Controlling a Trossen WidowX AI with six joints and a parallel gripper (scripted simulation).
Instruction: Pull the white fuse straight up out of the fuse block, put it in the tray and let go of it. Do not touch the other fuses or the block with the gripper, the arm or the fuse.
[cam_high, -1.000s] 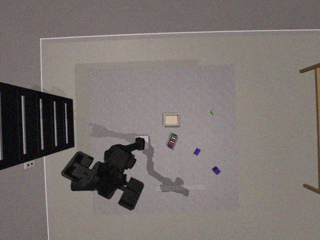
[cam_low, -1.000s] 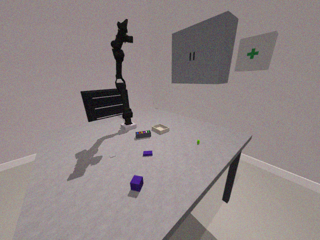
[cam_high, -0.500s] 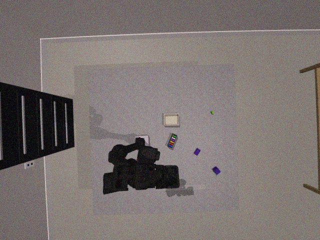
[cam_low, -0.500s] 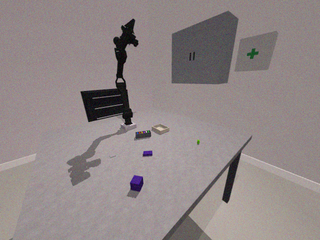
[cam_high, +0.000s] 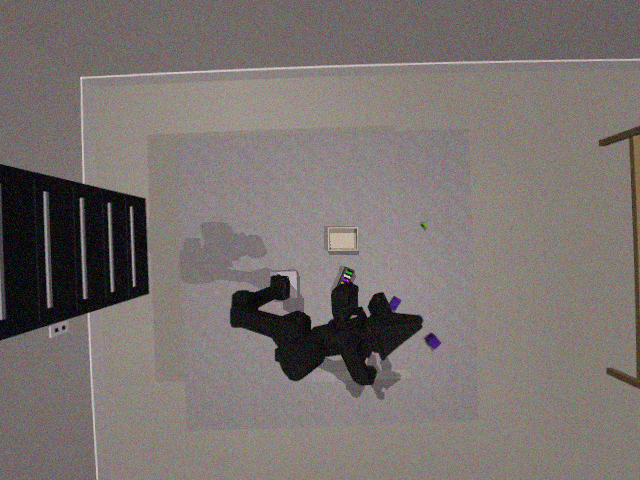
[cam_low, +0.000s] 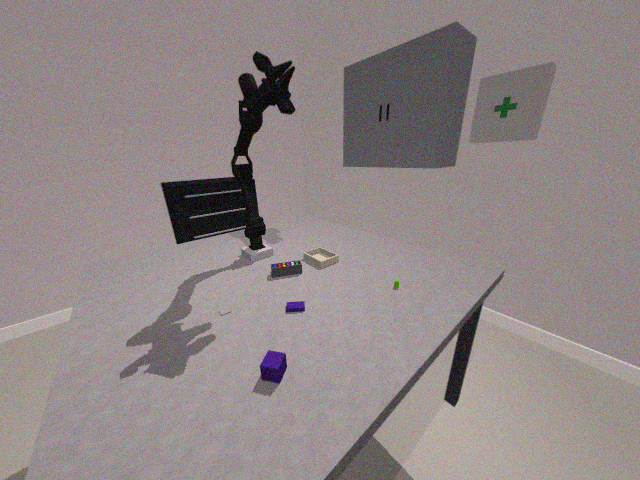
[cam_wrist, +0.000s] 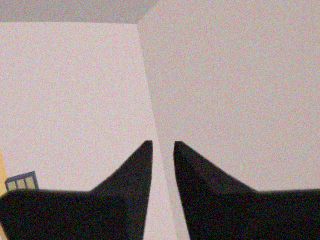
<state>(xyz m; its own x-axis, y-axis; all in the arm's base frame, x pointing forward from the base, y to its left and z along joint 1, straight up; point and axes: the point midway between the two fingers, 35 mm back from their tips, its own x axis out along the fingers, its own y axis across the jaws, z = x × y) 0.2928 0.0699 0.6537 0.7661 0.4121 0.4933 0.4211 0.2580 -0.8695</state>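
Now: the white fuse 68 cm below my gripper tip, 4 cm behind it and 3 cm to the right of it. Also, from my gripper tip: purple fuse 68 cm below, 5 cm to the right, 4 cm behind; then green fuse 68 cm below, 3 cm behind, 2 cm to the right; then cream tray 70 cm below, 13 cm to the left, 7 cm behind.
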